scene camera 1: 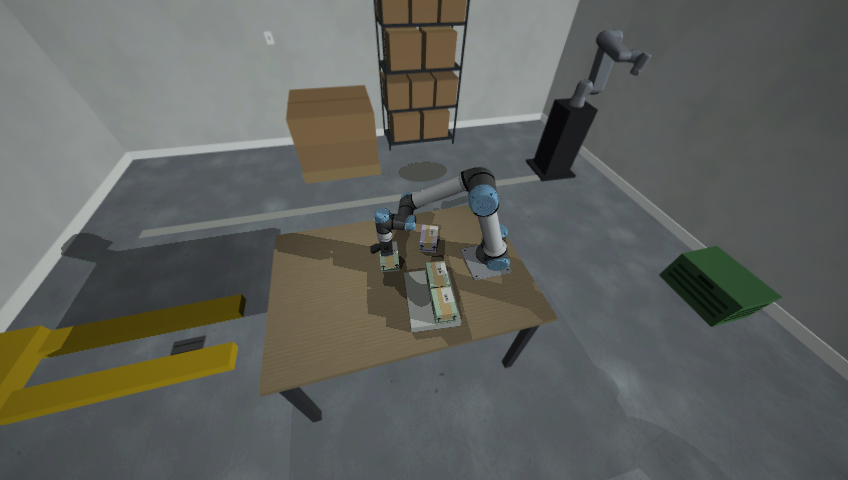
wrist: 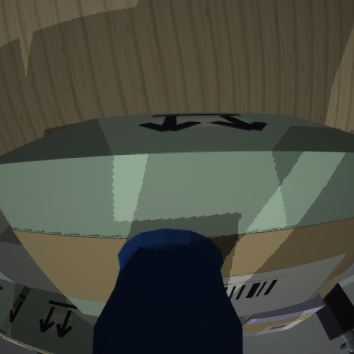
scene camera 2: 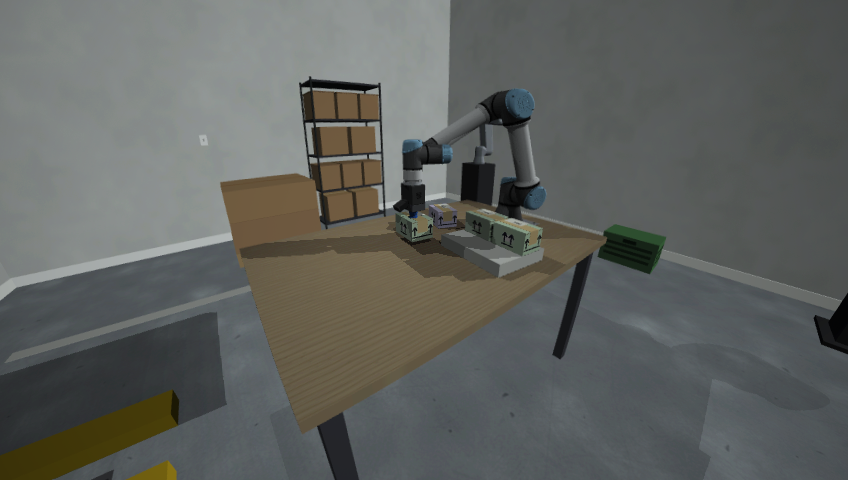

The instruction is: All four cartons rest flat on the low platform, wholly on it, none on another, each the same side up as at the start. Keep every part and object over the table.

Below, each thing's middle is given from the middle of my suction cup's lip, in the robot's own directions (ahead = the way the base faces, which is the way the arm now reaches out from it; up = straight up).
Scene:
The lilac carton (wrist: 282, 318) is 270 mm behind my suction cup, 130 mm to the right of it and 80 mm below it. Also, from my suction cup: low grey platform (scene camera 2: 498, 261): 260 mm to the left, 190 mm behind, 100 mm below.

